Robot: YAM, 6 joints.
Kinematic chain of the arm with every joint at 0, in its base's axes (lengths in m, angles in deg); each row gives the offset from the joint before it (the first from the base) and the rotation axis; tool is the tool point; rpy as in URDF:
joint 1: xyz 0 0 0.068 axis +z
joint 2: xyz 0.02 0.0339 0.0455 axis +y
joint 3: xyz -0.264 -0.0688 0 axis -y
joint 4: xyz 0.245 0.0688 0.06 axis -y
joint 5: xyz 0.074 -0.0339 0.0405 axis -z
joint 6: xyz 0.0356 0 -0.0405 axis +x
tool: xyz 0 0 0 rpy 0 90 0
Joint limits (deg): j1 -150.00..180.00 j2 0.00..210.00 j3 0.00..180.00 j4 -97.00..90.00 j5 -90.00..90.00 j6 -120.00..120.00
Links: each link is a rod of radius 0.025 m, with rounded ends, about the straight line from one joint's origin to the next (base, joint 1, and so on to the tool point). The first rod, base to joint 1, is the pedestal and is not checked.
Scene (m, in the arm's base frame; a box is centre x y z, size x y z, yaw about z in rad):
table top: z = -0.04
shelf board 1: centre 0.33 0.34 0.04 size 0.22 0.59 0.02 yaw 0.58
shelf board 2: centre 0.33 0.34 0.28 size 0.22 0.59 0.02 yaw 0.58
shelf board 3: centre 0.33 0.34 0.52 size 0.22 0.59 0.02 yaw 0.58
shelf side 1: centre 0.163 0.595 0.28 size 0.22 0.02 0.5 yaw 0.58
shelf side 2: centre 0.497 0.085 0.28 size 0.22 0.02 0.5 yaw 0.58
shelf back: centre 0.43 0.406 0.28 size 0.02 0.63 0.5 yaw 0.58
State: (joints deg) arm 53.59 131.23 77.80 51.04 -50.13 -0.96
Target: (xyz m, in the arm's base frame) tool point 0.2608 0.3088 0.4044
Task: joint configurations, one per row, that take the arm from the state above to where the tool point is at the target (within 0.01 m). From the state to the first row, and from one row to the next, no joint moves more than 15 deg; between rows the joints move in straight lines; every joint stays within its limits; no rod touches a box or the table.
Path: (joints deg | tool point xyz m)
1: 57.07 123.13 66.32 51.01 -52.50 -0.96 | 0.2175 0.3878 0.1527
2: 60.55 115.03 54.83 50.98 -54.87 -0.96 | 0.1707 0.3616 0.1548
3: 64.02 106.93 43.35 50.95 -57.24 -0.96 | 0.1267 0.3283 0.1530
4: 67.50 98.83 31.86 50.92 -59.62 -0.96 | 0.0864 0.2889 0.1469
5: 59.03 88.91 45.32 55.59 -58.30 -0.96 | 0.1410 0.2938 0.2713
6: 50.56 78.99 58.78 60.26 -56.99 -0.96 | 0.1623 0.2443 0.4044
7: 48.21 90.60 70.72 58.56 -54.26 -0.96 | 0.2101 0.2784 0.4098
8: 45.86 102.20 82.66 56.85 -51.52 -0.96 | 0.2608 0.3088 0.4044

